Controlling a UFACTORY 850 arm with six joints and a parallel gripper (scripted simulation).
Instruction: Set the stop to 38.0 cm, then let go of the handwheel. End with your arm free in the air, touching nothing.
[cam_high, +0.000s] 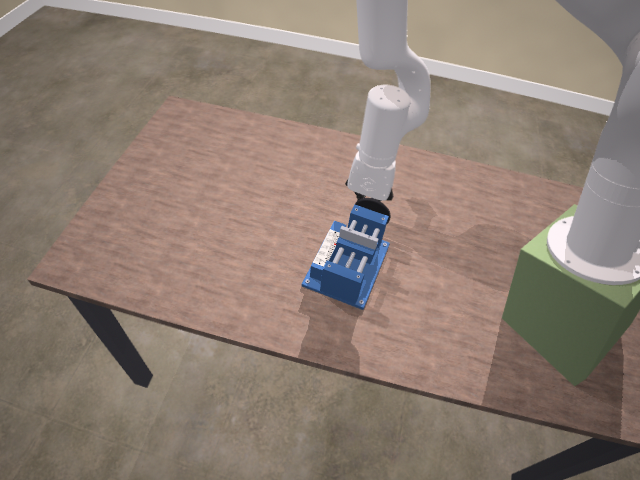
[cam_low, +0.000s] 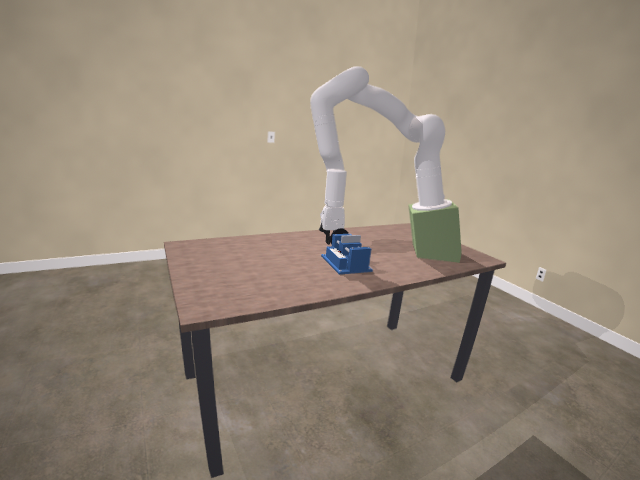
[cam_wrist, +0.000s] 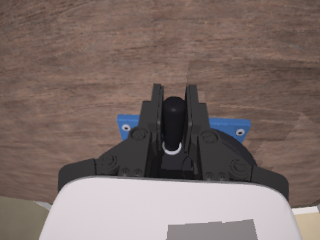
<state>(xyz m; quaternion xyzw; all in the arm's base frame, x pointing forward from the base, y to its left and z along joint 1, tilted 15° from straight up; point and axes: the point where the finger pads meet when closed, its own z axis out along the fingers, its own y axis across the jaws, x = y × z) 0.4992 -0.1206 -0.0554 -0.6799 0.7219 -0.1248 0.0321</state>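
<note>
The black handwheel is 2 cm to the left of my hand. Also, from my hand: grey stop block 15 cm to the left, 3 cm above.
</note>
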